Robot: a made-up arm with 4 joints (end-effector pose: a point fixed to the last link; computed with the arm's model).
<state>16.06 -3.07 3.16 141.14</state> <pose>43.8 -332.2 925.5 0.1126 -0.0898 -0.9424 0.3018</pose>
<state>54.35 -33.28 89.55 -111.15</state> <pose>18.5 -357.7 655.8 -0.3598 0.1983 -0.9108 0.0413</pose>
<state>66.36 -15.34 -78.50 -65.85</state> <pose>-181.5 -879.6 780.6 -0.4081 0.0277 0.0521 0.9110</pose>
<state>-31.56 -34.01 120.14 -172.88</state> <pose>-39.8 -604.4 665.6 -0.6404 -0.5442 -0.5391 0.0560</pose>
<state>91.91 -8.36 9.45 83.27</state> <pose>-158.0 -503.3 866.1 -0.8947 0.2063 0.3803 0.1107</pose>
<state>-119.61 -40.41 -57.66 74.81</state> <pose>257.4 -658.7 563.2 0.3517 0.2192 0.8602 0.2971</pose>
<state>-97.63 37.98 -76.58 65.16</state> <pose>464.3 -138.6 374.1 -0.2562 -0.2961 -0.8965 0.2072</pose>
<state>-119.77 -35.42 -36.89 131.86</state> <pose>268.7 -470.1 575.7 0.6143 -0.1588 0.7311 0.2508</pose>
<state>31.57 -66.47 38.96 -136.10</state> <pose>-26.9 -442.9 697.5 -0.2886 0.3830 -0.6850 0.5484</pose>
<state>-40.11 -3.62 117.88 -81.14</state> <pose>40.3 -403.5 717.7 0.6555 0.2737 0.3574 0.6064</pose>
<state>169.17 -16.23 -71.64 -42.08</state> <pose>177.7 -803.0 360.7 -0.2155 -0.6965 -0.3177 0.6062</pose>
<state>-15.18 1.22 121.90 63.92</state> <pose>276.7 -512.8 813.6 0.0253 -0.7655 0.0377 0.6418</pose>
